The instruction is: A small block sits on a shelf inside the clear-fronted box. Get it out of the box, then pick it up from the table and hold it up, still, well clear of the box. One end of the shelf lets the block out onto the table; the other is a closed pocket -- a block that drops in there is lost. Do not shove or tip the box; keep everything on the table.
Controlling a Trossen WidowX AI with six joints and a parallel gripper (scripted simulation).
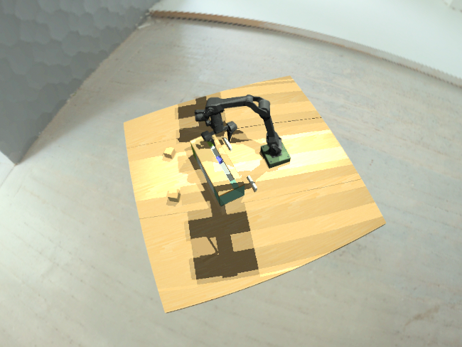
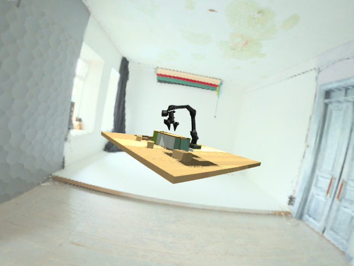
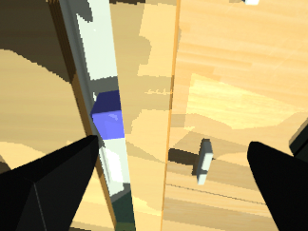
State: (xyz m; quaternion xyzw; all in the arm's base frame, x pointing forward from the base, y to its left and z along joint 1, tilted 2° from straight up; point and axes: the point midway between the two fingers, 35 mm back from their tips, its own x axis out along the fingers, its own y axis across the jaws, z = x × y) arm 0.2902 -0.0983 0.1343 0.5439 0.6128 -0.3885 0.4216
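Right now my gripper tip is 40 mm short of the blue block, 50 mm to the right of it and 70 mm above it. Round my gripper tip: box: 30 mm ahead, 70 mm to the left, 100 mm below.
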